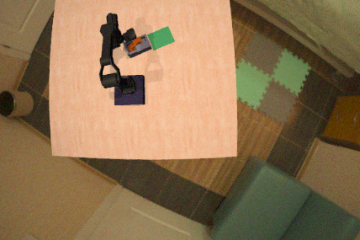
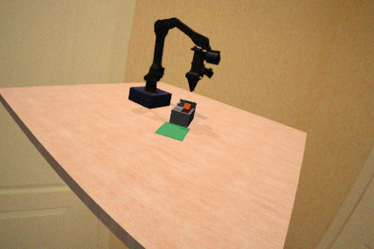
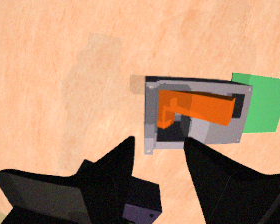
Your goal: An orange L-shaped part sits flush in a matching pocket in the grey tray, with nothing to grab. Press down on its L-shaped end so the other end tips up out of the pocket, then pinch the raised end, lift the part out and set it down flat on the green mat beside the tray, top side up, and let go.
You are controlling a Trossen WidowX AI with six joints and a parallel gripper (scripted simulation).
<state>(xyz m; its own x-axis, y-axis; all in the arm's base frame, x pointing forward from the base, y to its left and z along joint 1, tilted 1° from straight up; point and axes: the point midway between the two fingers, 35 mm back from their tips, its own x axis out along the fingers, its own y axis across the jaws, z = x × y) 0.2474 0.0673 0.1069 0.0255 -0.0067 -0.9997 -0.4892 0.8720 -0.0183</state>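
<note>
The orange L-shaped part is 1 cm ahead of my gripper tip, 4 cm to the right of it and 10 cm below it. From my gripper tip the other things lie so: green mat (10 cm ahead, 20 cm to the right, 16 cm below).
</note>
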